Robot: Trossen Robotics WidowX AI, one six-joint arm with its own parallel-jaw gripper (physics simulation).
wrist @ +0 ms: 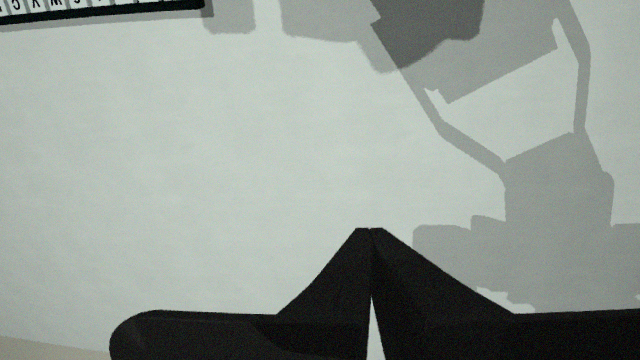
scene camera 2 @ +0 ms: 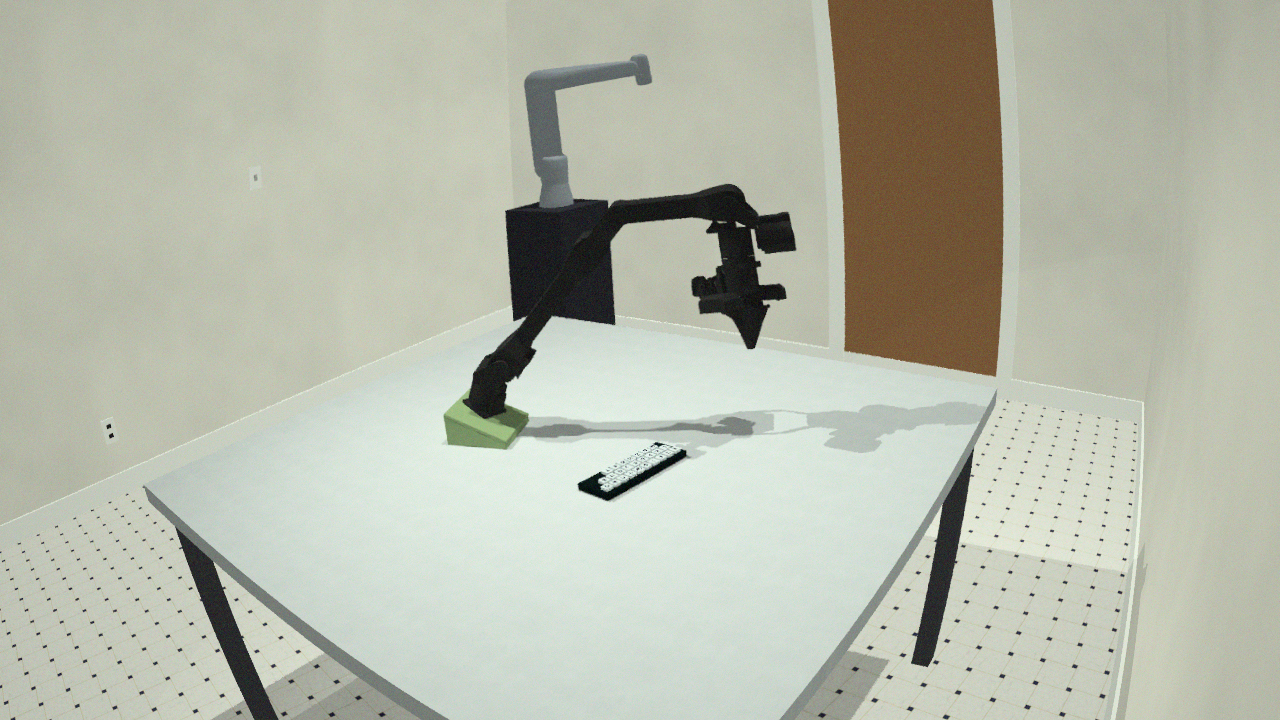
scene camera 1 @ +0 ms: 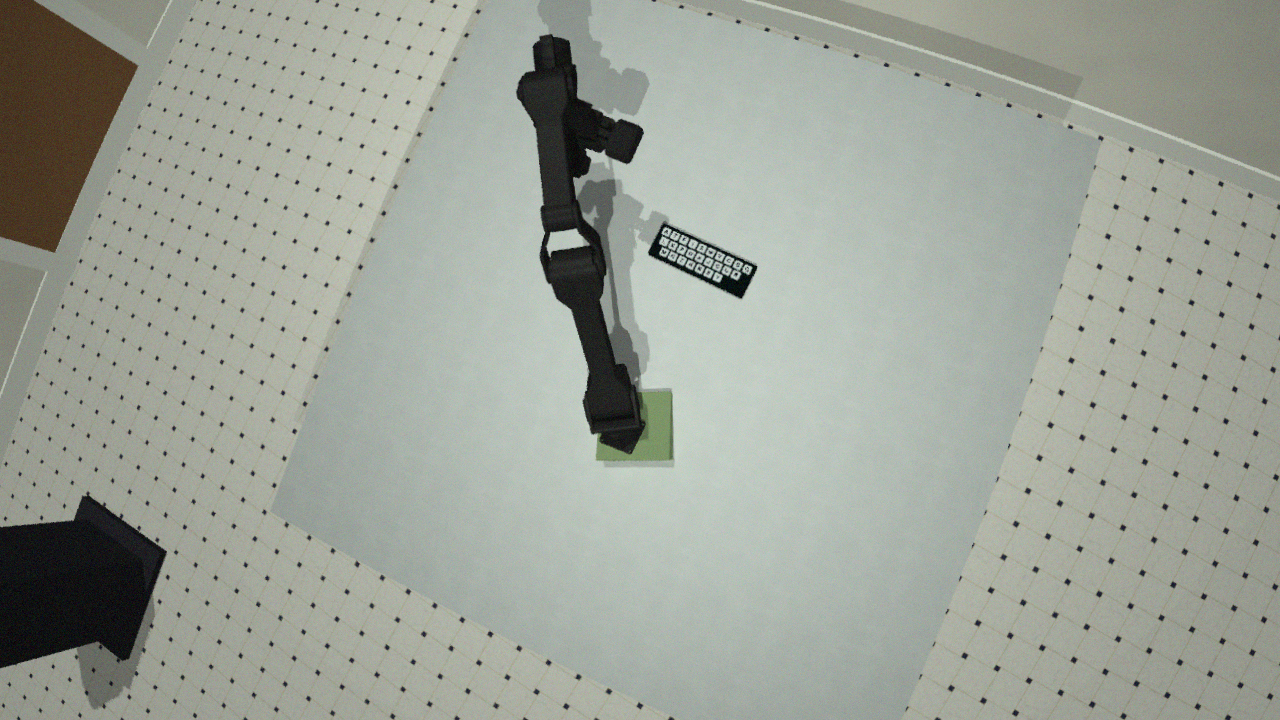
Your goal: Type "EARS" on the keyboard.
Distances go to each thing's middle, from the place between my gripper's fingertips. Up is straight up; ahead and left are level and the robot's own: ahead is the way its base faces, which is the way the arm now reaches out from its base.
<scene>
Right now my hand is 210 mm to the left of the black keyboard (scene camera 1: pixel 721 269), 160 mm above it and 100 mm past it.
</scene>
